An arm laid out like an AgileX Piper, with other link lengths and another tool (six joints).
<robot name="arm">
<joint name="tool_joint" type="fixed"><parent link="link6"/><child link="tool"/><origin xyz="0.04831 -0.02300 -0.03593" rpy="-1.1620 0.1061 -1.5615"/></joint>
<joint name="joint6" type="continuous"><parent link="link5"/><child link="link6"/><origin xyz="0.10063 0.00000 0.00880" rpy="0.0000 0.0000 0.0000"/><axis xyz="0.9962 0 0.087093"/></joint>
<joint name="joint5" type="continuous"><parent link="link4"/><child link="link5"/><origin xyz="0.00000 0.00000 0.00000" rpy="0.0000 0.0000 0.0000"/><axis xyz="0 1 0"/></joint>
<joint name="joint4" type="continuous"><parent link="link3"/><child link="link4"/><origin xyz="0.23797 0.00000 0.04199" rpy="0.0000 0.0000 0.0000"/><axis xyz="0.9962 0 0.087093"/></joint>
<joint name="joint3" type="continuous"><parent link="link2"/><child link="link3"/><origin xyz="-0.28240 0.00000 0.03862" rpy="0.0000 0.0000 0.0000"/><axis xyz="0 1 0"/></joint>
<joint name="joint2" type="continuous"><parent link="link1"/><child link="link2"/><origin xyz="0.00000 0.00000 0.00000" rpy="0.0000 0.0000 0.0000"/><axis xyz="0 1 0"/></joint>
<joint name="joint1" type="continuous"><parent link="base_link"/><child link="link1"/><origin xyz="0.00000 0.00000 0.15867" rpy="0.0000 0.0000 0.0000"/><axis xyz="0 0 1"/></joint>
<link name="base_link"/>
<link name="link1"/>
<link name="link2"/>
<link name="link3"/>
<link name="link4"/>
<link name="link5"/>
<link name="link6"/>
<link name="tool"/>
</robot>
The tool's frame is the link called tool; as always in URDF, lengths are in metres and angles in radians. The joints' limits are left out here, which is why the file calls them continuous.
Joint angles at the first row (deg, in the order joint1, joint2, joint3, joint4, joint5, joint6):
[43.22, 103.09, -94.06, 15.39, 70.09, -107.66]
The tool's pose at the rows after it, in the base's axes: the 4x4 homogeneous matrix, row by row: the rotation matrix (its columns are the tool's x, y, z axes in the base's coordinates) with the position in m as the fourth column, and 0 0 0 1 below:
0.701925, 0.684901, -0.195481, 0.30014; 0.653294, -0.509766, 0.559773, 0.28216; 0.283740, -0.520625, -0.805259, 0.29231; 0, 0, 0, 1
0.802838, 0.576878, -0.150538, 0.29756; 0.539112, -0.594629, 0.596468, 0.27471; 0.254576, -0.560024, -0.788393, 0.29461; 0, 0, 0, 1
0.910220, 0.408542, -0.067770, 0.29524; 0.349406, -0.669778, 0.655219, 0.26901; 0.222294, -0.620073, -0.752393, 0.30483; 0, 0, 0, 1
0.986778, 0.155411, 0.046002, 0.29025; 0.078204, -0.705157, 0.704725, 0.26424; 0.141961, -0.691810, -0.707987, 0.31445; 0, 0, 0, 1
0.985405, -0.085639, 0.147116, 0.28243; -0.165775, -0.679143, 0.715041, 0.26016; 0.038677, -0.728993, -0.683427, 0.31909; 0, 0, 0, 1
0.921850, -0.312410, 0.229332, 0.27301; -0.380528, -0.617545, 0.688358, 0.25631; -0.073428, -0.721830, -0.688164, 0.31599; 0, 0, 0, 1
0.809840, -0.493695, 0.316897, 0.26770; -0.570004, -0.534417, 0.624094, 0.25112; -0.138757, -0.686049, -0.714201, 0.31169; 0, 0, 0, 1
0.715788, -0.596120, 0.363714, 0.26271; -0.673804, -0.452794, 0.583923, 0.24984; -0.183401, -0.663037, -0.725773, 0.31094; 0, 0, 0, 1
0.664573, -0.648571, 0.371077, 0.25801; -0.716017, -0.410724, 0.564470, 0.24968; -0.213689, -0.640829, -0.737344, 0.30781; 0, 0, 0, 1
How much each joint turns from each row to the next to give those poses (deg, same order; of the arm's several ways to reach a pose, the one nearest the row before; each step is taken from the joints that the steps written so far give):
[0.01, 0.00, 0.00, -0.05, 0.00, 6.50]
[-0.01, -0.64, -0.09, 0.00, 0.00, 9.05]
[0.00, -0.47, -2.05, 0.38, 0.00, 12.95]
[0.00, 0.00, -2.87, 0.44, 0.00, 17.30]
[0.00, -0.06, -1.67, -0.04, 0.00, 15.65]
[0.00, 0.11, -0.15, -0.55, 0.00, 14.58]
[0.00, 0.36, 0.01, -2.70, 0.00, 13.81]
[0.00, 0.00, -0.01, -1.08, 0.00, 8.74]
[0.00, -0.08, 0.75, 0.17, 0.00, 3.99]

